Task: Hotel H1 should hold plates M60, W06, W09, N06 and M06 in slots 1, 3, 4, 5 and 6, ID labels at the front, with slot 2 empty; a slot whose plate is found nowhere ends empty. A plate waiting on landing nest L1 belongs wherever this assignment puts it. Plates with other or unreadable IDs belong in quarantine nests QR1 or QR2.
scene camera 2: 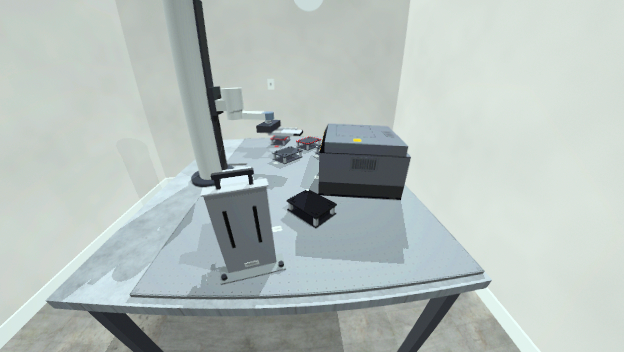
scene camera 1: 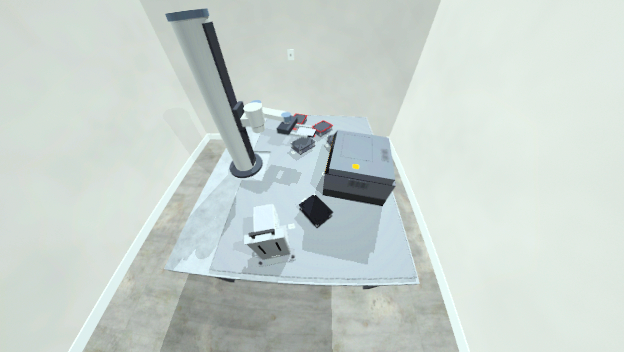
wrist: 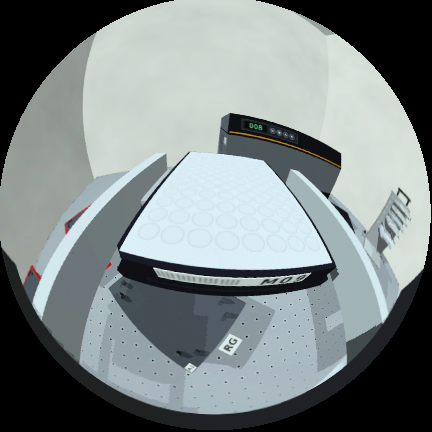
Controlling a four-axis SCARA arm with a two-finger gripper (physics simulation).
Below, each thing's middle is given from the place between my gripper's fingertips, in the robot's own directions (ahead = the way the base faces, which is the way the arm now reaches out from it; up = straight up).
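Scene:
Here is the dark nest RG (wrist: 171,320), and my hand is 7 cm to the right of it, 5 cm past it and 15 cm above it. Going by their middles, of the things named here the dark nest RG is the nearest to my hand. The grey instrument (scene camera 2: 392,171) is 32 cm ahead of my hand, 26 cm to the right of it and 9 cm below it. I see that the black nest N6 (scene camera 2: 306,202) is 52 cm to the right of my hand, 6 cm ahead of it and 15 cm below it, whereas the hotel H1 (scene camera 2: 238,205) is 77 cm to the right of my hand, 13 cm behind it and 6 cm below it. Going by their middles, of the things named here the hotel H1 is the farthest from my hand.

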